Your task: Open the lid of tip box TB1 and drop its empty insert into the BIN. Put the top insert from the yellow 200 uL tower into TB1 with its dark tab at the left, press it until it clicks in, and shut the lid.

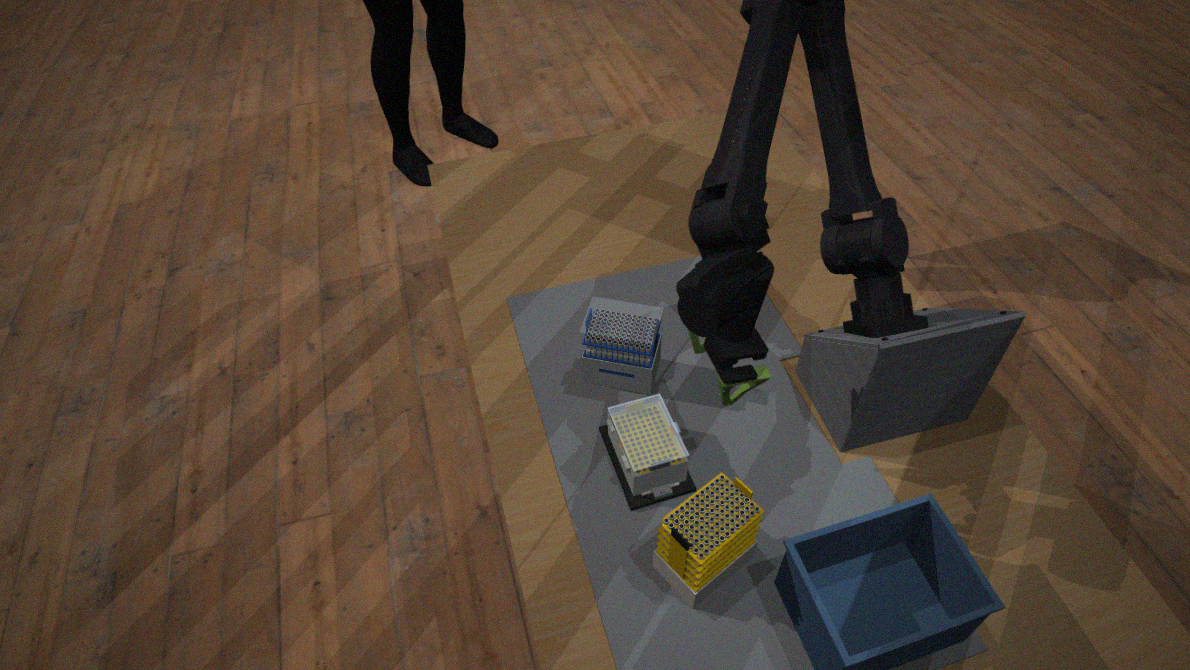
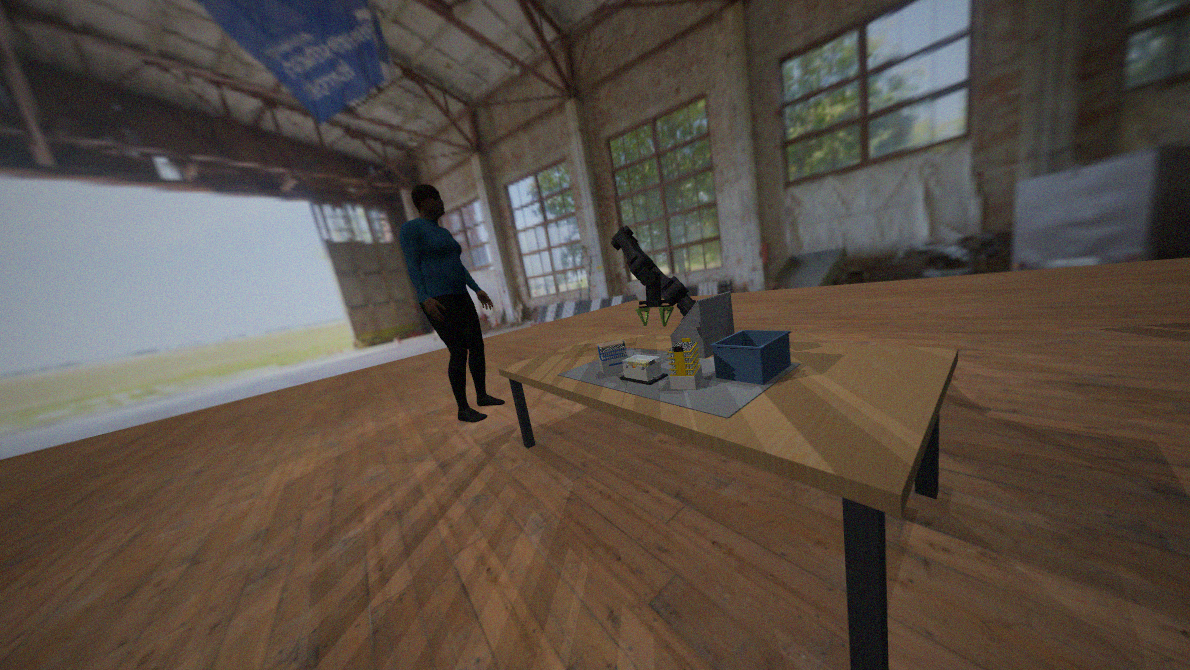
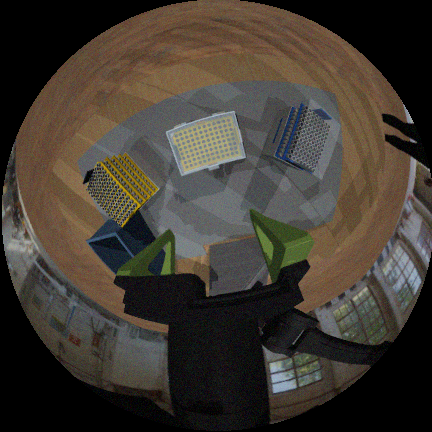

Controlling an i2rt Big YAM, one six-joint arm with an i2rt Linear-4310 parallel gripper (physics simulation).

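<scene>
Tip box TB1 (image 1: 648, 436) (image 2: 641, 367) (image 3: 206, 144) stands at the middle of the grey mat, its clear lid down; a pale yellow insert with empty holes shows through the lid. The yellow 200 uL tower (image 1: 712, 522) (image 2: 684, 359) (image 3: 119, 191) is a stack of several tip-filled inserts on a pale base, beside TB1 on the bin side. The top insert's dark tab (image 1: 681, 539) (image 3: 88, 177) faces away from the arm's base. The blue BIN (image 1: 874, 534) (image 2: 741, 367) stands beyond the tower. My gripper (image 1: 721, 364) (image 2: 654, 322) (image 3: 208, 223) is open and empty, above the mat on the arm-base side of TB1.
A blue-edged tip rack (image 1: 622, 332) (image 2: 612, 356) (image 3: 305, 137) with a raised clear lid stands on TB1's other side. TB1 sits on a dark base plate (image 1: 617, 467). The arm's grey pedestal (image 1: 907, 382) (image 2: 709, 320) stands at the mat's edge. A person (image 2: 437, 258) stands beyond the table.
</scene>
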